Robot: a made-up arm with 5 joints.
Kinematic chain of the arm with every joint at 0, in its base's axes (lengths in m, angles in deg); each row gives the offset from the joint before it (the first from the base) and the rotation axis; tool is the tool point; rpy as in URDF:
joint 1: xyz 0.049 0 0.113 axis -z
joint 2: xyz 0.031 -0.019 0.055 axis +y
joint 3: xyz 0.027 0 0.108 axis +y
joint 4: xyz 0.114 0 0.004 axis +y
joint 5: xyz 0.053 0.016 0 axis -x
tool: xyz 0 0 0 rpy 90 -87.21 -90
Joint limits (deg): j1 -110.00..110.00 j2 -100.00..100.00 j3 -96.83..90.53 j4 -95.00..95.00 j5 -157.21..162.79
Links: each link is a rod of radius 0.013 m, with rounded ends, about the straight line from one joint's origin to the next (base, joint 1, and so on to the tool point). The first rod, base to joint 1, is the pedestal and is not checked.
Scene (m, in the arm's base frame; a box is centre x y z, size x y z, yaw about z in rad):
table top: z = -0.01
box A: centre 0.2 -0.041 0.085 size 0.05 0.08 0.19 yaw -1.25
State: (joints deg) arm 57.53 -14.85 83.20 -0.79 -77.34
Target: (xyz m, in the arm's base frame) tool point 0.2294 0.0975 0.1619
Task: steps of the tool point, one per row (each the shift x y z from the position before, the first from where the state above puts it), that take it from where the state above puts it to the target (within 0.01 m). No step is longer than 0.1 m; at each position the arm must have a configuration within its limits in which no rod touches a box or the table.
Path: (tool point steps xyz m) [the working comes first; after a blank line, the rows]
Joints at the target: -29.23 10.73 34.59 -12.22 -77.34
Straight joint move there: touches box A.

1: -0.0001 -0.0120 0.0217
2: -0.0046 -0.0055 0.0243
3: -0.0082 0.0022 0.0241
4: -0.0101 0.0101 0.0213
5: -0.0103 0.0170 0.0159
6: 0.0295 -0.0041 0.0129
7: 0.0369 0.0054 0.0084
8: 0.0397 0.0211 0.0024
9: 0.0343 0.0399 -0.0045
10: 0.0213 0.0315 -0.0248
11: 0.0088 0.0369 -0.0306
12: -0.0055 0.0371 -0.0350

